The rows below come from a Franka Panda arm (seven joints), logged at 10 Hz.
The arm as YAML. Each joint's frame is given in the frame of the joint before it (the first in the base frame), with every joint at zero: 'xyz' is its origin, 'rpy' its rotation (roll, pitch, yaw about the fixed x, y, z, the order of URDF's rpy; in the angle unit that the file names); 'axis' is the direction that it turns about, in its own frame. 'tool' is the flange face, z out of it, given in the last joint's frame.
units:
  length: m
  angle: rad
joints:
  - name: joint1
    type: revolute
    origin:
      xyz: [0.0, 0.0, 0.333]
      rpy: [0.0, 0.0, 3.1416]
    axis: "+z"
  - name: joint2
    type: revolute
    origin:
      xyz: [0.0, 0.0, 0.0]
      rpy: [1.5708, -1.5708, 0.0]
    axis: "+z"
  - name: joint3
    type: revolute
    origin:
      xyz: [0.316, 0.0, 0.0]
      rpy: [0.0, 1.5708, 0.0]
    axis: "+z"
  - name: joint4
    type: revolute
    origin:
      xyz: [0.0, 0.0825, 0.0]
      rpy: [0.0, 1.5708, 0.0]
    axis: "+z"
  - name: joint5
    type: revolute
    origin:
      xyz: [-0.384, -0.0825, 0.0]
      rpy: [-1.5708, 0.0, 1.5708]
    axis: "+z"
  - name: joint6
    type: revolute
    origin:
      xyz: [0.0, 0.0, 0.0]
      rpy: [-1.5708, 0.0, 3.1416]
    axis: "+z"
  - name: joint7
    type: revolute
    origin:
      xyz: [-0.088, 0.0, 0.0]
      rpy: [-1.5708, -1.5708, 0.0]
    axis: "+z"
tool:
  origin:
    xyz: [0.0, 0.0, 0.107]
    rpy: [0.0, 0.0, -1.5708]
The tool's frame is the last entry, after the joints.
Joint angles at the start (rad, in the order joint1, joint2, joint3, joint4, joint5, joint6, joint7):
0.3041 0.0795 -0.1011 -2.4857 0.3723 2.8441 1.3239
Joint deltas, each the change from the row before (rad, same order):
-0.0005 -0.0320 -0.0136 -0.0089 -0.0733 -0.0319 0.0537
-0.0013 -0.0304 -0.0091 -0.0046 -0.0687 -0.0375 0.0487
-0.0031 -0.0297 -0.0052 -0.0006 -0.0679 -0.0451 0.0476
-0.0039 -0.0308 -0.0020 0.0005 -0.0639 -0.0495 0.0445
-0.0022 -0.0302 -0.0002 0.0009 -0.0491 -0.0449 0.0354
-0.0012 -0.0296 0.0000 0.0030 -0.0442 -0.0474 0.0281
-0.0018 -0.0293 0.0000 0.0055 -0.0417 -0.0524 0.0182
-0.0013 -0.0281 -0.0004 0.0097 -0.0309 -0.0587 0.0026
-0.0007 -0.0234 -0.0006 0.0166 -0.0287 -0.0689 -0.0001
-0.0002 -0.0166 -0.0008 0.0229 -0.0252 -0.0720 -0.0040
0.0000 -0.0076 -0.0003 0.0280 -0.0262 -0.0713 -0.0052
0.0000 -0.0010 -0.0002 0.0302 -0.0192 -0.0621 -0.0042
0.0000 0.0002 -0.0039 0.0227 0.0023 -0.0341 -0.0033
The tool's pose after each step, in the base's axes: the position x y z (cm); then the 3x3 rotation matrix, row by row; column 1 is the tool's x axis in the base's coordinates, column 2 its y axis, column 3 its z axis. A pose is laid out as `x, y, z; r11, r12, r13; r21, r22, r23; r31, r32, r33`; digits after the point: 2 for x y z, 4 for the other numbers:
48.77, 7.85, 29.36; 0.1272, -0.9580, 0.2571; -0.9856, -0.0931, 0.1409; -0.1111, -0.2713, -0.9561
48.50, 7.73, 30.29; 0.1305, -0.9607, 0.2450; -0.9868, -0.1021, 0.1254; -0.0954, -0.2581, -0.9614
48.24, 7.68, 31.24; 0.1346, -0.9640, 0.2293; -0.9879, -0.1125, 0.1067; -0.0771, -0.2409, -0.9675
47.91, 7.65, 32.23; 0.1386, -0.9673, 0.2125; -0.9887, -0.1229, 0.0853; -0.0563, -0.2220, -0.9734
47.58, 7.66, 33.23; 0.1410, -0.9695, 0.2005; -0.9893, -0.1301, 0.0666; -0.0385, -0.2078, -0.9774
47.24, 7.67, 34.26; 0.1461, -0.9712, 0.1884; -0.9891, -0.1398, 0.0469; -0.0192, -0.1932, -0.9810
46.91, 7.58, 35.33; 0.1564, -0.9721, 0.1746; -0.9877, -0.1546, 0.0244; 0.0033, -0.1762, -0.9843
46.62, 7.42, 36.46; 0.1724, -0.9724, 0.1574; -0.9848, -0.1739, 0.0041; 0.0234, -0.1557, -0.9875
46.39, 7.23, 37.58; 0.1879, -0.9731, 0.1331; -0.9812, -0.1921, -0.0197; 0.0447, -0.1269, -0.9909
46.29, 7.01, 38.67; 0.2034, -0.9734, 0.1055; -0.9769, -0.2090, -0.0451; 0.0659, -0.0939, -0.9934
46.33, 6.79, 39.61; 0.2198, -0.9726, 0.0758; -0.9714, -0.2253, -0.0747; 0.0898, -0.0572, -0.9943
46.51, 6.60, 40.46; 0.2303, -0.9718, 0.0499; -0.9670, -0.2343, -0.0999; 0.1088, -0.0253, -0.9937
46.76, 6.36, 41.17; 0.2256, -0.9735, 0.0378; -0.9682, -0.2283, -0.1025; 0.1084, -0.0135, -0.9940

